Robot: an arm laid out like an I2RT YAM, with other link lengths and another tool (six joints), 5 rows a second.
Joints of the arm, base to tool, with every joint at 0 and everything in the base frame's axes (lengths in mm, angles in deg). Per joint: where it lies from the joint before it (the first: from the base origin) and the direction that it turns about. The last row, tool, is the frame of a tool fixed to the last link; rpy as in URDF.
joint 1: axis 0 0 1 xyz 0 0 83.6
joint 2: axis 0 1 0 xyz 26.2 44.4 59.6
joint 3: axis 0 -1 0 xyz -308.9 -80.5 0
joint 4: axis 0 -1 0 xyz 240.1 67.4 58.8
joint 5: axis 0 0 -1 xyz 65.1 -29.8 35.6
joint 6: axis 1 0 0 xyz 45.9 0 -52.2
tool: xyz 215 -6 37 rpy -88.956 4.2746 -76.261
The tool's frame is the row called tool.
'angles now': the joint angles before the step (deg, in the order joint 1, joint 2, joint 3, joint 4, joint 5, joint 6). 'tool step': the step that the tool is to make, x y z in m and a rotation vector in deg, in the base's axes. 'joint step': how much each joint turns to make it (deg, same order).
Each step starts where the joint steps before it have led.
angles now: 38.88 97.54 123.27 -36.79 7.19 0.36
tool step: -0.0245 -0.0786 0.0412 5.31 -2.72 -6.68
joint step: -3.54 -10.09 -6.61 1.44 2.72 3.07
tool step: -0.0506 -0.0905 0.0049 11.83 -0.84 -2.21
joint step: -10.57 -17.85 -19.91 7.85 -8.88 9.37
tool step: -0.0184 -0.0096 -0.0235 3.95 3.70 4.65
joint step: -7.58 -4.72 -5.69 -0.65 -12.33 4.78
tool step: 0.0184 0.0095 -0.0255 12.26 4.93 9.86
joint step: -10.86 0.98 -9.84 13.66 -20.90 13.78
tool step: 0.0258 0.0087 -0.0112 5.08 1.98 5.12
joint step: -2.98 4.56 -2.96 10.02 -7.91 6.84
